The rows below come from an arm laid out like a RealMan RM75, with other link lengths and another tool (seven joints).
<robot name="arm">
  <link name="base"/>
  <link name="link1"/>
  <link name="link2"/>
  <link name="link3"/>
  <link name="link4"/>
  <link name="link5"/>
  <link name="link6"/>
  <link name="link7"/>
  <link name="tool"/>
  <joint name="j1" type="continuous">
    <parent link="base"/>
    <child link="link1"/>
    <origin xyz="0 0 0.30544"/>
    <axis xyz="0 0 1"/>
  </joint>
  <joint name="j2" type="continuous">
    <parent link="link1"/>
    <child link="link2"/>
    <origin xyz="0 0 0" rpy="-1.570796 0 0"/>
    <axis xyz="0 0 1"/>
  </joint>
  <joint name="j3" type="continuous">
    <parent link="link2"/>
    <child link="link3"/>
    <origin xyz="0 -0.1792 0" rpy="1.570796 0 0"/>
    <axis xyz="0 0 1"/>
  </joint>
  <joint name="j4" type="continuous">
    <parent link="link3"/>
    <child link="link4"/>
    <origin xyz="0 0 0" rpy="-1.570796 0 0"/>
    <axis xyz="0 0 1"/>
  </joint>
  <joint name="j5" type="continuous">
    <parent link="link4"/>
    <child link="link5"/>
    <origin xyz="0 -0.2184 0" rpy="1.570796 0 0"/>
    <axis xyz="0 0 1"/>
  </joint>
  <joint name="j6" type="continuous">
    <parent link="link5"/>
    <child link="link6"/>
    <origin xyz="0 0 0" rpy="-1.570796 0 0"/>
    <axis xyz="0 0 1"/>
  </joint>
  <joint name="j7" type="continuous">
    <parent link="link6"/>
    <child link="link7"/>
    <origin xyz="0 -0.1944 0" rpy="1.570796 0 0"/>
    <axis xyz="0 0 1"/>
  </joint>
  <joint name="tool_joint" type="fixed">
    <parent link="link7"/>
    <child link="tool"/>
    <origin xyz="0.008 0.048 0.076" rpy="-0.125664 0 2.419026"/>
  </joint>
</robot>
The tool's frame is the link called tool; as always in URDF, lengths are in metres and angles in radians. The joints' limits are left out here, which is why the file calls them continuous.
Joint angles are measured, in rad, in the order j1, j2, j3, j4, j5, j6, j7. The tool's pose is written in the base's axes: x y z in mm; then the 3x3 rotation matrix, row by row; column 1 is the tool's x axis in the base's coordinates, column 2 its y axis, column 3 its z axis. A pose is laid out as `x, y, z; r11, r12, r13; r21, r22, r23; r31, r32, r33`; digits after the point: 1 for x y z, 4 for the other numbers.
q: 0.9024, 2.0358, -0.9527, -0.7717, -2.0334, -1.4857, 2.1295
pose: 16.2, 338.0, -23.3; -0.9581, -0.0347, -0.2844; -0.1127, 0.9582, 0.2630; 0.2634, 0.2840, -0.9219
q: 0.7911, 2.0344, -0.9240, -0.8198, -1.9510, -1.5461, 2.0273
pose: 28.1, 329.1, -3.4; -0.9288, -0.0396, -0.3686; -0.1534, 0.9462, 0.2848; 0.3375, 0.3211, -0.8849
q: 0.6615, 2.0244, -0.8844, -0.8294, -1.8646, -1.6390, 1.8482
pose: 52.7, 309.2, 16.4; -0.8850, -0.0768, -0.4591; -0.2347, 0.9254, 0.2976; 0.4020, 0.3712, -0.8370
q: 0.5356, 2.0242, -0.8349, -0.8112, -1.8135, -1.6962, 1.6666
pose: 83.9, 293.7, 27.8; -0.8536, -0.0829, -0.5142; -0.2968, 0.8886, 0.3496; 0.4280, 0.4511, -0.7832
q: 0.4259, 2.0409, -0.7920, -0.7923, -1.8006, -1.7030, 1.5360
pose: 114.9, 284.5, 28.6; -0.8544, -0.0489, -0.5173; -0.3073, 0.8504, 0.4271; 0.4190, 0.5239, -0.7416
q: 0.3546, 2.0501, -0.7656, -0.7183, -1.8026, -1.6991, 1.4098
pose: 140.9, 270.9, 19.0; -0.8597, -0.0160, -0.5105; -0.2969, 0.8290, 0.4739; 0.4156, 0.5590, -0.7174
